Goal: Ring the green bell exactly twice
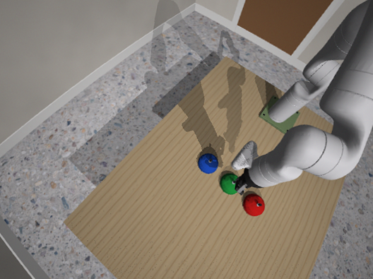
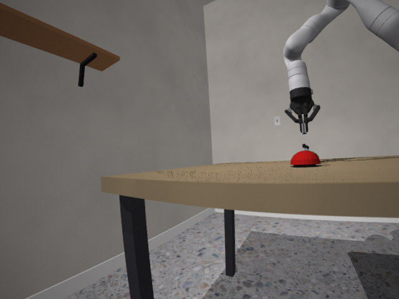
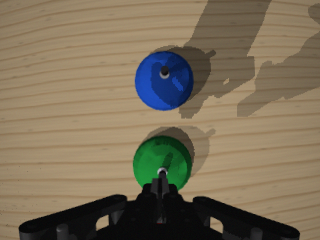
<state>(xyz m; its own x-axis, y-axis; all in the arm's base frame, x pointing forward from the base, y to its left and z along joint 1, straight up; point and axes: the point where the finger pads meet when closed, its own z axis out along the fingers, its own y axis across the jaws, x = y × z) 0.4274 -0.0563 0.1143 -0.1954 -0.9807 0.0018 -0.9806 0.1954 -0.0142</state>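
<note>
Right now my hand is 9 cm above the green bell. Round my hand: red bell (2 cm ahead, 12 cm to the left, 9 cm below); blue bell (3 cm behind, 12 cm to the right, 9 cm below).
</note>
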